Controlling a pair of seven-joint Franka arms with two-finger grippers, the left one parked.
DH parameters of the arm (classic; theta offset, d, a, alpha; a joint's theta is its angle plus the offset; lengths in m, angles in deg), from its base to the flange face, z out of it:
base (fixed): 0 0 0 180
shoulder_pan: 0 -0.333 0 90
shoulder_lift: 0 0 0 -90
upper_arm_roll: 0 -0.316 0.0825 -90
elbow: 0 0 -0.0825 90
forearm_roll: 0 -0.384 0 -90
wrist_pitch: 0 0 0.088 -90
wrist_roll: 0 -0.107 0 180
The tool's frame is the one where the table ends.
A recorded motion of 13 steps. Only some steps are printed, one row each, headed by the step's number.
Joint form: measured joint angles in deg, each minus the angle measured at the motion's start. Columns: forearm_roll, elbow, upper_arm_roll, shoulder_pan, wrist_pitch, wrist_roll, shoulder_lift.
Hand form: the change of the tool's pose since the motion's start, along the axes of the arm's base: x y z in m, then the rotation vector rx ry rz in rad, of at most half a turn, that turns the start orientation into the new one. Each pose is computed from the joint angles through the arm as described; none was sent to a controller.
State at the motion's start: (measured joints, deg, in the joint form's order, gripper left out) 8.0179 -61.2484 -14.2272 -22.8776 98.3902 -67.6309 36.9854
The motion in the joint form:
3: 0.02 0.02 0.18 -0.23 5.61 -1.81 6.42
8: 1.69 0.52 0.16 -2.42 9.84 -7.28 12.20
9: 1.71 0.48 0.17 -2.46 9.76 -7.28 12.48
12: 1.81 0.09 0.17 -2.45 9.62 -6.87 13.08
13: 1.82 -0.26 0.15 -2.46 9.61 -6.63 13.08
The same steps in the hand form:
3: 0.0176 0.0111 -0.0739 0.0109 0.0228 -0.0320
8: 0.0133 0.0396 -0.1394 -0.0051 0.0332 -0.0847
9: 0.0127 0.0398 -0.1436 -0.0090 0.0389 -0.0839
12: 0.0113 0.0392 -0.1549 -0.0207 0.0542 -0.0751
13: 0.0099 0.0393 -0.1577 -0.0242 0.0591 -0.0694

